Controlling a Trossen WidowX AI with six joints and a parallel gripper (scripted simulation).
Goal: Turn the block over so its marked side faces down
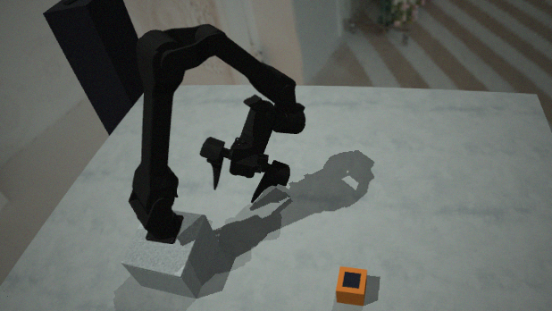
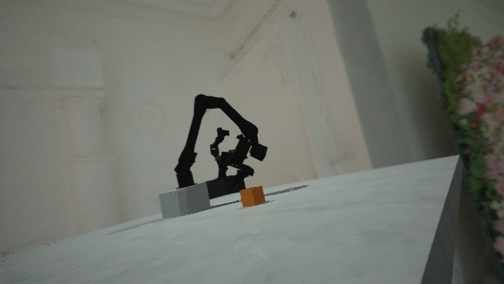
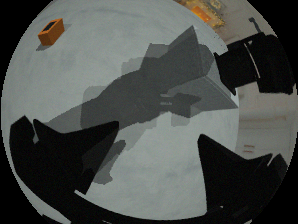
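My gripper tip is 260 mm short of the orange block, 150 mm to the left of it and 40 mm above it.
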